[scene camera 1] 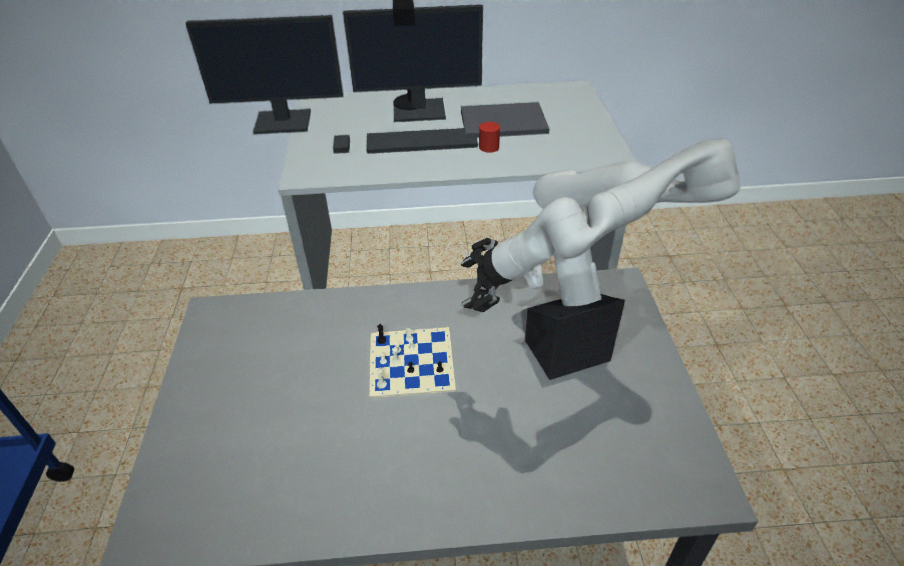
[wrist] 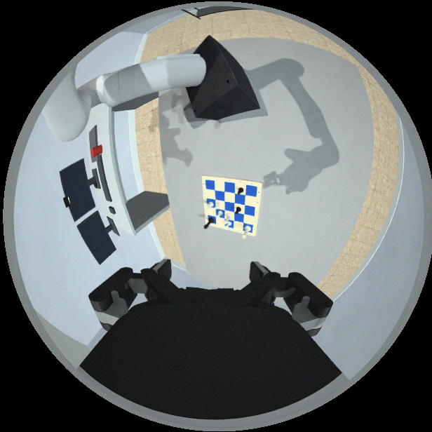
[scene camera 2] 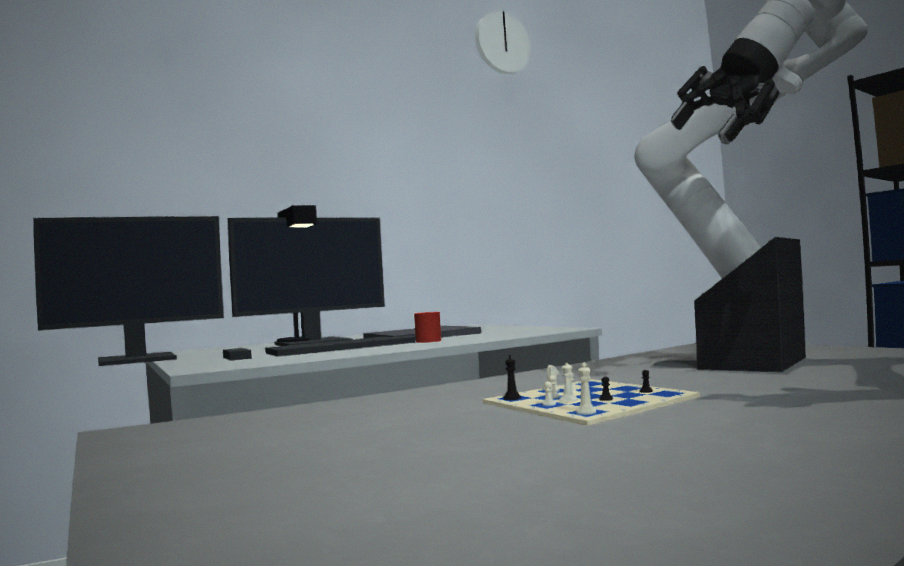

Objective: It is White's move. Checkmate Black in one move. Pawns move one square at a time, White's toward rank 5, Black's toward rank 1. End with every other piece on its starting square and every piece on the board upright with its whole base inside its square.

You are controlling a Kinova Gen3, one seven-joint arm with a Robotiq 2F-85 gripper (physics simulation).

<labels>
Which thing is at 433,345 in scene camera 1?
A chessboard.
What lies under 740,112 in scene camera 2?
The gripper.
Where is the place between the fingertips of the gripper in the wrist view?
210,269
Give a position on a chessboard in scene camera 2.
627,399
</labels>
